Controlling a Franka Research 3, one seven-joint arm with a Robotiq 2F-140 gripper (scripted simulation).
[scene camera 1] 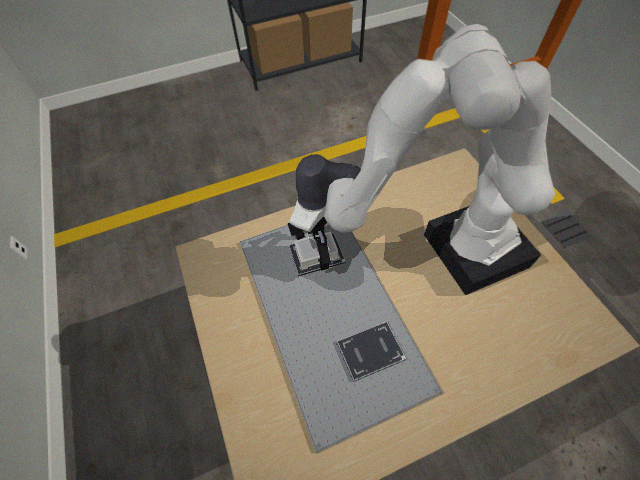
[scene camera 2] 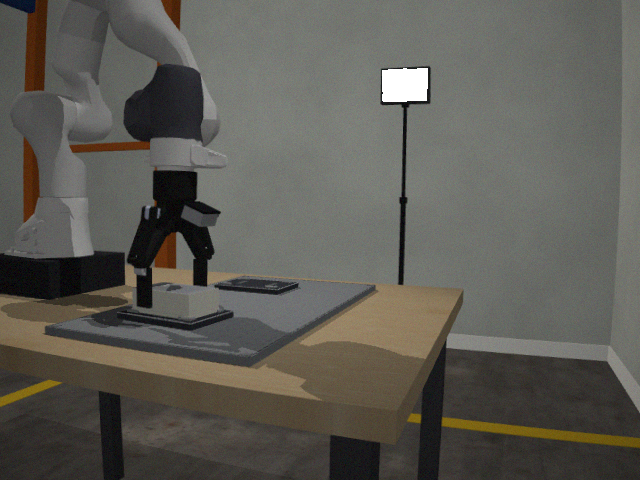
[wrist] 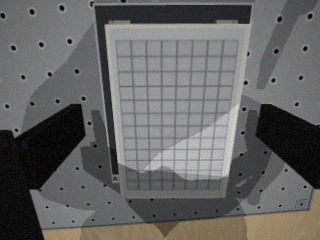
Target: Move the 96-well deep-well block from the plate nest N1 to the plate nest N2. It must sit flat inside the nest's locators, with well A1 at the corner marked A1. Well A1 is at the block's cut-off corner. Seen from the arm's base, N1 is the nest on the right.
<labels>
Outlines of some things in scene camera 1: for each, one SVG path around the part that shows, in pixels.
A white 96-well deep-well block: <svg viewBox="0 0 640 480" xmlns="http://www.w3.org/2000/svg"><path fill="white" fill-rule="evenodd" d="M313 236L295 241L295 249L302 269L320 264L318 261L320 259L319 251ZM327 232L325 236L327 237L330 261L339 258L338 249L331 232Z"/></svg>
</labels>
